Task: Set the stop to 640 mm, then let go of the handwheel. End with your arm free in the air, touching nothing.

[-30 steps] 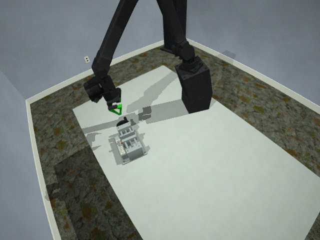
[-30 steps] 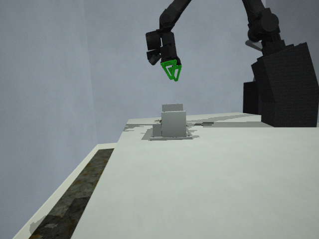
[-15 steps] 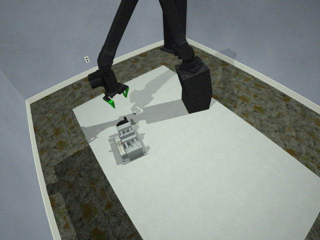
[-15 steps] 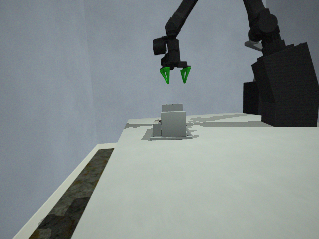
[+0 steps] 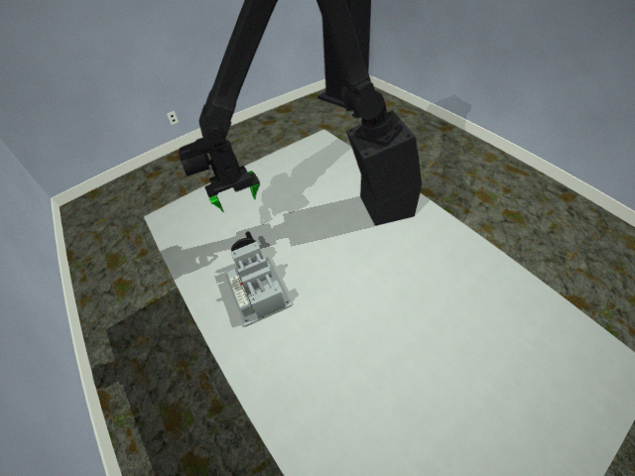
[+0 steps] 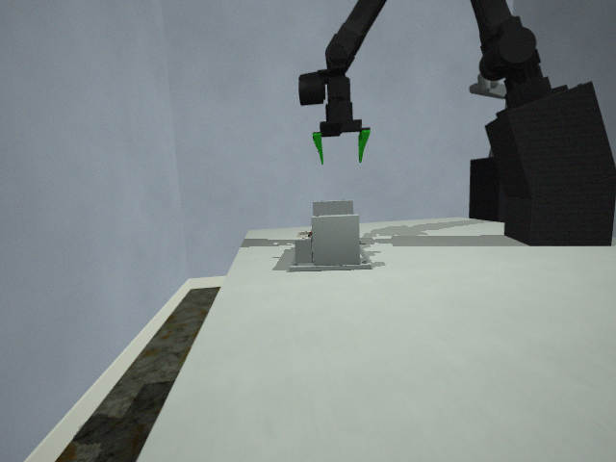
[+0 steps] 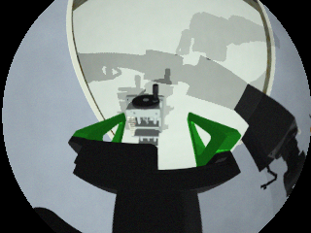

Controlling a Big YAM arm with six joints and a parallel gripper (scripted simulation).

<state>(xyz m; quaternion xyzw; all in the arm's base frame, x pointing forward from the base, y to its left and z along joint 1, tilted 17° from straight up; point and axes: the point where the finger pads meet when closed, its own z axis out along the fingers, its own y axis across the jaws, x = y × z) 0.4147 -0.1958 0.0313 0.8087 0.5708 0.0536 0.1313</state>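
My hand is 20 mm short of the handwheel, 20 mm to the right of it and 140 mm above it.
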